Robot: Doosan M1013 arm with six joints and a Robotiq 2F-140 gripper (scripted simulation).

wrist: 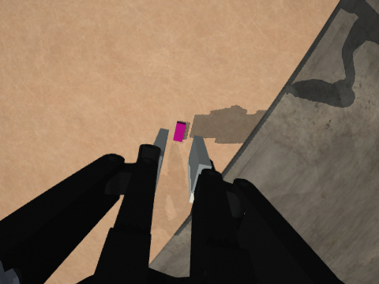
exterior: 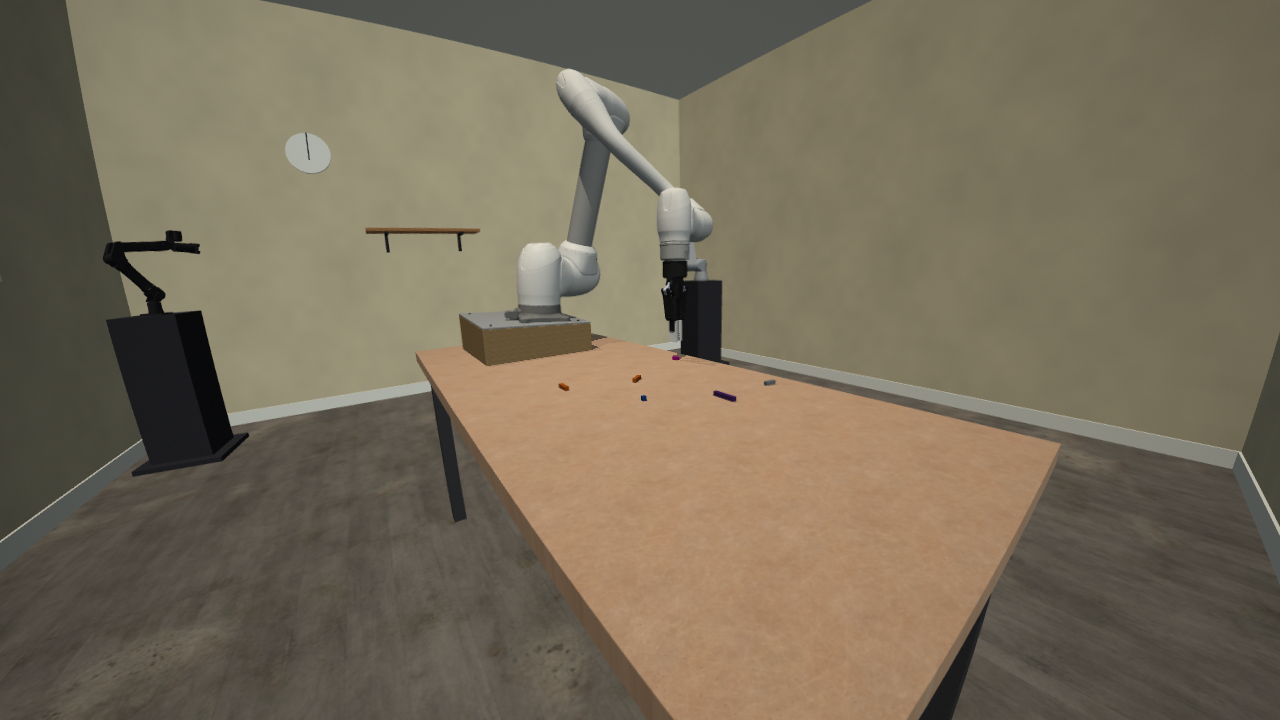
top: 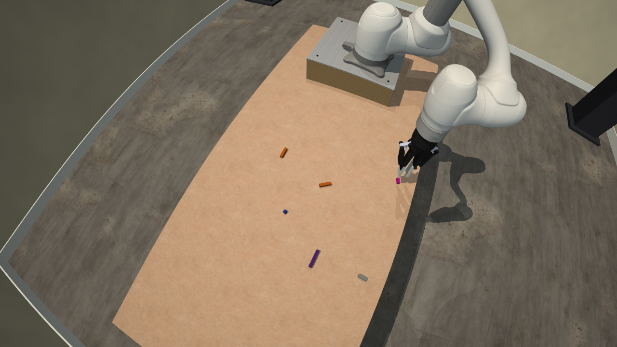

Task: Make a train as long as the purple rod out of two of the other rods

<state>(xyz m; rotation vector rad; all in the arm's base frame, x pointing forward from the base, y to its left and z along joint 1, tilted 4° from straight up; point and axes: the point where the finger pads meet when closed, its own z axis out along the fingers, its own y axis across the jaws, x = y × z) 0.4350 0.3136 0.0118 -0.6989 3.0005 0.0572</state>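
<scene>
Right now the magenta rod is 90 mm below my hand. The rest, counted from my hand: purple rod: 380 mm ahead, 130 mm to the right, 90 mm below; then grey rod: 360 mm ahead, 30 mm to the left, 90 mm below; then orange rod: 140 mm ahead, 220 mm to the right, 90 mm below.
</scene>
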